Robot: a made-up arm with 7 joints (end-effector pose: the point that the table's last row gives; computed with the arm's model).
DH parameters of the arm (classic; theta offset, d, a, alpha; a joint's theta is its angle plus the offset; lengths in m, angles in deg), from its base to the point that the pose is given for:
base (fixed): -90 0.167 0 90
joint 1: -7.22 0 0.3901 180
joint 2: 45.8 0 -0.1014 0
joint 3: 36.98 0.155 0.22 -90
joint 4: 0 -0.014 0.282 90
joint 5: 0 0.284 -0.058 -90
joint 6: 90 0.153 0.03 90
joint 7: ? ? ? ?
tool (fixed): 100.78 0.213 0 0
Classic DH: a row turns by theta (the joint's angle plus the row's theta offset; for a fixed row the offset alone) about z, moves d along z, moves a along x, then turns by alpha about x.
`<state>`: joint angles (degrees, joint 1 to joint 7).
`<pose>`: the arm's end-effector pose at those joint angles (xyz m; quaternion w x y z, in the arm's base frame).
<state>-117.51 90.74 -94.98 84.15 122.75 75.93 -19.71</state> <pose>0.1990 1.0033 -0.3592 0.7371 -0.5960 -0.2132 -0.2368</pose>
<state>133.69 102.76 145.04 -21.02 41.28 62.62 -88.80</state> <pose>0.3890 0.3153 0.3560 0.1021 -0.6150 0.6254 -0.4692</pose>
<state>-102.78 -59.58 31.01 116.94 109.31 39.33 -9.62</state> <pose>0.0325 0.6009 -0.6374 0.2821 -0.6404 -0.7087 0.0901</pose>
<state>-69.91 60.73 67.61 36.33 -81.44 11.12 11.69</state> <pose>0.0870 -0.7844 0.6376 0.5442 0.8012 -0.1079 0.2242</pose>
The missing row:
joint 7: -79.22 0 -0.2993 180
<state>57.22 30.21 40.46 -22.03 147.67 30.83 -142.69</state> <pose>0.5509 -0.1578 -0.2386 0.3487 -0.2563 0.8493 -0.3024</pose>
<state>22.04 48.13 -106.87 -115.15 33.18 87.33 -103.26</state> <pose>-0.1642 -0.2163 0.5047 0.1332 -0.3958 0.5096 0.7523</pose>
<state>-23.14 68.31 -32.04 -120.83 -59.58 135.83 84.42</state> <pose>0.4897 -0.7407 -0.0054 0.2507 0.3182 0.6822 -0.6087</pose>
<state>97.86 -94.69 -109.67 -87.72 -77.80 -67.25 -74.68</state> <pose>0.7422 0.1110 0.2739 0.6367 -0.7362 -0.2072 -0.0989</pose>
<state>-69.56 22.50 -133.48 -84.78 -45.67 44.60 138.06</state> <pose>0.3250 0.0198 0.0613 0.0669 0.2273 -0.5811 -0.7786</pose>
